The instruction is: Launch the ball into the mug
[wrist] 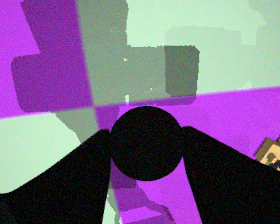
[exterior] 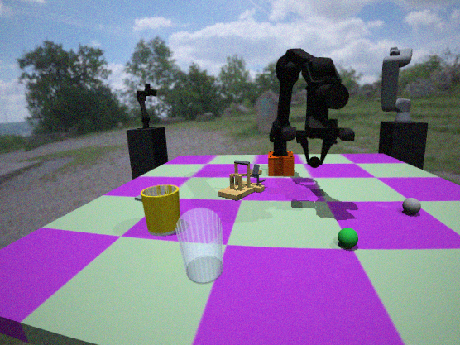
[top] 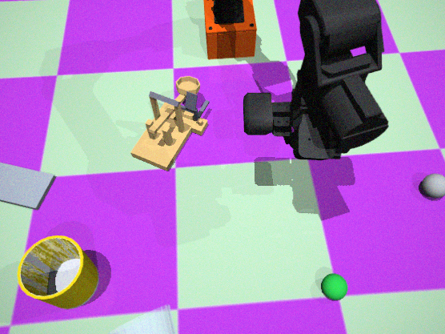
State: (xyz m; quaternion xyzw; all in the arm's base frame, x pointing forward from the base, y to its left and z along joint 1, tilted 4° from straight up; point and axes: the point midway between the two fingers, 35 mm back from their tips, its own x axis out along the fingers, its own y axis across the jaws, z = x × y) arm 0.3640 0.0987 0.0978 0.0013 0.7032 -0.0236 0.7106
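Now: the wooden catapult 13 cm behind my gripper tip, 20 cm to the right of it and 7 cm below it. The rest, counted from my gripper tip: grey ball 4 cm ahead, 26 cm to the left, 10 cm below; green ball 21 cm ahead, 5 cm to the left, 11 cm below; black ball 1 cm above.
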